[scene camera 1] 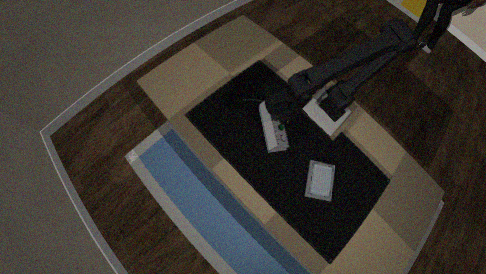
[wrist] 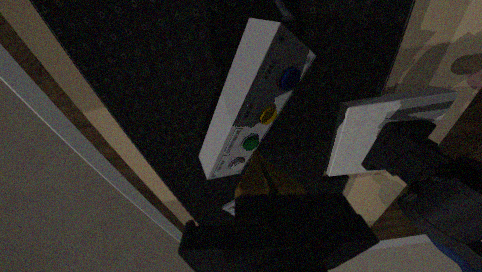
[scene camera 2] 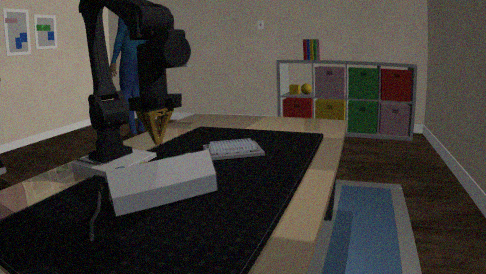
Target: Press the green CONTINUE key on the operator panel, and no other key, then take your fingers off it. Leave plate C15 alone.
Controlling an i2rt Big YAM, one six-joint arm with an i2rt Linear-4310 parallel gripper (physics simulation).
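The operator panel is a white wedge-shaped box on the black mat. In the wrist view its sloped face shows a blue key, a yellow key, the green CONTINUE key and a pale key. My gripper is shut and empty, pointing down. Its gold fingertips appear just beside the green key in the wrist view and a little above the box's top edge in scene camera 2; contact cannot be told. The white plate, apparently C15, lies apart from the panel.
The arm's white base plate stands at the mat's edge near the panel. A grey cable runs from the panel's end. The black mat lies on a wooden table. A cube shelf stands against the wall.
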